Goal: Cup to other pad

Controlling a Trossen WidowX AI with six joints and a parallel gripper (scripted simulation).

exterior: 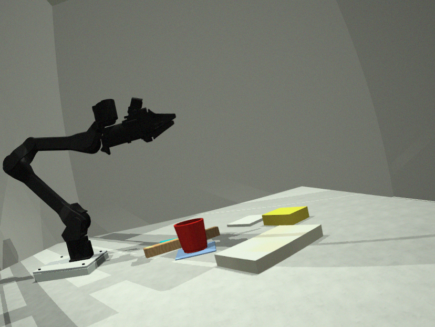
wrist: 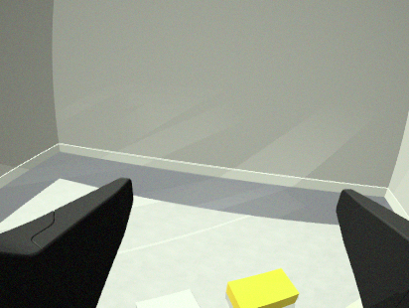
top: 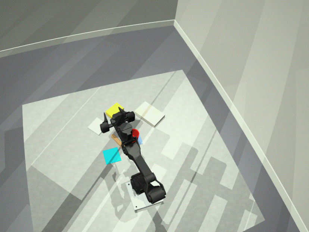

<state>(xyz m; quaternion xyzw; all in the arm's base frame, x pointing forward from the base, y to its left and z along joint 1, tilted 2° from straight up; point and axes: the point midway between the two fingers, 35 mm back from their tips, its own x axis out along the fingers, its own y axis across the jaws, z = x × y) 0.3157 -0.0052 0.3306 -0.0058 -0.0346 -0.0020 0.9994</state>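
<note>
Now: gripper tip 310 mm above the cup, 120 mm to the left of it and 40 mm past it. The rest, counted from my gripper tip: thin white plate (340 mm below, 150 mm ahead, 60 mm to the left); then wooden bar (340 mm below, 60 mm behind, 30 mm to the right); then light blue pad (350 mm below, 120 mm to the right, 40 mm behind).
</note>
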